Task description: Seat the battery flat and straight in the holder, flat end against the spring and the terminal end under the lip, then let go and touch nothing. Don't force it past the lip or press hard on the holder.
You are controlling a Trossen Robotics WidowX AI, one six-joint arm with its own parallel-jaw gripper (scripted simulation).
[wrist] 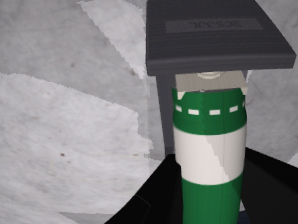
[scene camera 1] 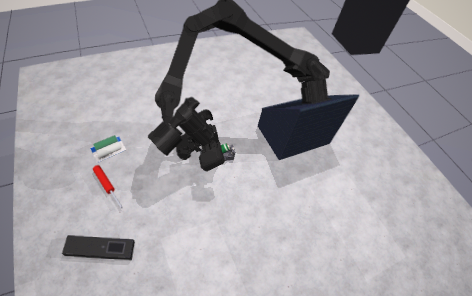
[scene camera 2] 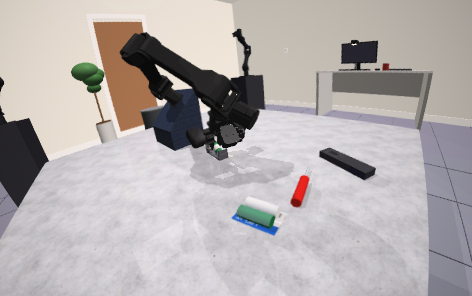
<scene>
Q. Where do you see a black remote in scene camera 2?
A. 358, 168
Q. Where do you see a black remote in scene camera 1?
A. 84, 247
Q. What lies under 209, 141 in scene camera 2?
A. My gripper.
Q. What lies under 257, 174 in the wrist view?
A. My gripper.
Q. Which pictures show my gripper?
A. The wrist view, scene camera 1 and scene camera 2: all of them.
</scene>
